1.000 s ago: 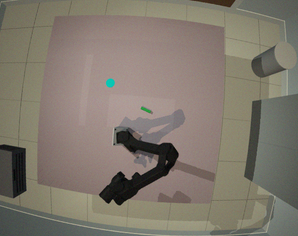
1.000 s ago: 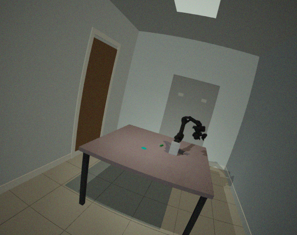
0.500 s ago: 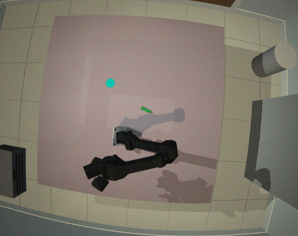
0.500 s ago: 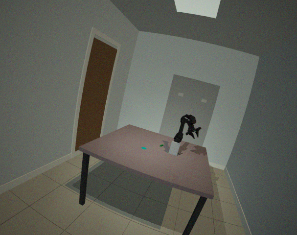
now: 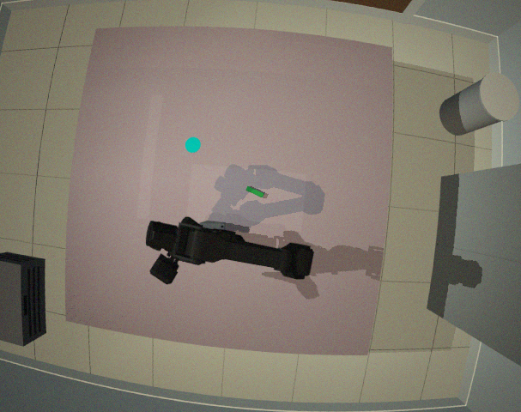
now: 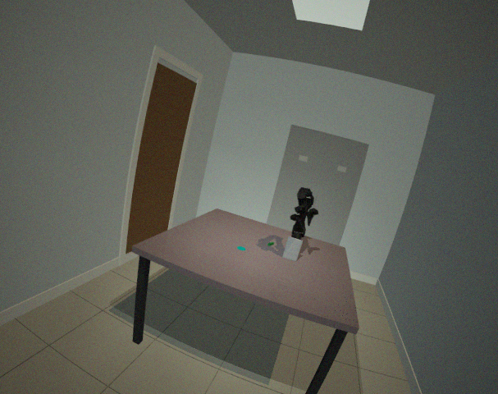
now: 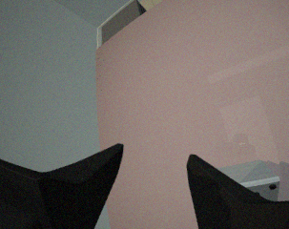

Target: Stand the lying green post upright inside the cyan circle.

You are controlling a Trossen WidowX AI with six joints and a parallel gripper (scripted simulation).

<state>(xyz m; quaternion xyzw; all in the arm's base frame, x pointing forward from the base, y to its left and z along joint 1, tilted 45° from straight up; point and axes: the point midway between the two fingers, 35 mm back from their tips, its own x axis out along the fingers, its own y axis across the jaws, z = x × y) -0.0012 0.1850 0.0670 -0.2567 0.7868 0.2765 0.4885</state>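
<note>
Right now my gripper tip is 260 mm above the green post, 250 mm to the left of it and 190 mm short of it. The rest, counted from my gripper tip: cyan circle (370 mm ahead, 270 mm below, 10 mm to the right).
</note>
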